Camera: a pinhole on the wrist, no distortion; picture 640 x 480 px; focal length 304.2 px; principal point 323.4 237.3 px. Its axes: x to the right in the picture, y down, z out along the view. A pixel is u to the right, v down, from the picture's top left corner.
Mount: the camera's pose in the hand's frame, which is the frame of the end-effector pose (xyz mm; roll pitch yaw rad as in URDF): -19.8 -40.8 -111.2 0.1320 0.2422 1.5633
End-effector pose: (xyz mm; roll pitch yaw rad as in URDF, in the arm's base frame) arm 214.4 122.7 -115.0 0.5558 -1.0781 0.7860
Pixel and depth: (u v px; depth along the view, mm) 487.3 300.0 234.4
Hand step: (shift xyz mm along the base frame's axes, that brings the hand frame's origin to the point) -155.3 -55.6 39.7
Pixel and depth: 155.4 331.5 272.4
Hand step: 57.1 -233.6 -10.3
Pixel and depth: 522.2 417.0 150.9
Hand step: -120.1 -23.3 -44.7
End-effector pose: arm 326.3 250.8 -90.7 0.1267 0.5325 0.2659
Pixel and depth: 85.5 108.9 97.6
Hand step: 44.2 -83.4 -30.8
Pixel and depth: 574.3 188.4 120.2
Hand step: -14.4 84.4 -17.7
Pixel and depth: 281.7 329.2 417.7
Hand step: 90.5 -9.7 320.3
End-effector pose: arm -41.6 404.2 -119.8 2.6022 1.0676 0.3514
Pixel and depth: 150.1 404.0 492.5
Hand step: -480.5 -260.3 -42.4
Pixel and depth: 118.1 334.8 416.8
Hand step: -393.4 -157.2 -120.5
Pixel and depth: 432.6 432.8 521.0
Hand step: -133.5 -514.5 154.0
